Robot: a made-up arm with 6 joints.
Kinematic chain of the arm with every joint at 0, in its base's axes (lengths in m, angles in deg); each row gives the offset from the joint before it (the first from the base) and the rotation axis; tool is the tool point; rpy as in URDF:
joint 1: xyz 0 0 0.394 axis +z
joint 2: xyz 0 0 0 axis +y
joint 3: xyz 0.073 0 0.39 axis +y
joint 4: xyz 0.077 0 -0.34 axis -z
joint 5: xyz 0 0 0 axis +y
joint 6: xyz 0.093 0 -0.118 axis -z
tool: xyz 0 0 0 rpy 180 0 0
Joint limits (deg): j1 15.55..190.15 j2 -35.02..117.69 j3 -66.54..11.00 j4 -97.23..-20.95 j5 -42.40..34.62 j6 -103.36..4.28
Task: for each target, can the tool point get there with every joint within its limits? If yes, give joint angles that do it. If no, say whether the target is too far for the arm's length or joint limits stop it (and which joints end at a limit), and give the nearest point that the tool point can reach.
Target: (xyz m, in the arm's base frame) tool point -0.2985 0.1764 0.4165
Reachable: yes | joints 143.39 -7.48 -21.93 -59.94 21.99 -27.47
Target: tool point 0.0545 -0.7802 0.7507
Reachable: no: joint limits stop it (at a limit: joint 1, joint 2, joint 5) | nearest point -0.1779 -0.1823 0.7484 | short by 0.641 m
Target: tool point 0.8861 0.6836 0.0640
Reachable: no: too far | nearest point 0.5104 0.3937 0.2039 | short by 0.495 m
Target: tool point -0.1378 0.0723 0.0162
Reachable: yes | joints 137.21 72.74 -25.21 -29.74 5.26 -17.48
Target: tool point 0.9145 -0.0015 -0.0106
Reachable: no: too far | nearest point 0.5720 0.1942 0.1169 | short by 0.415 m
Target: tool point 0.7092 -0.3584 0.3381
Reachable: no: joint limits stop it (at a limit: joint 1, joint 4, joint 5) | nearest point 0.5648 0.1607 0.3381 | short by 0.539 m
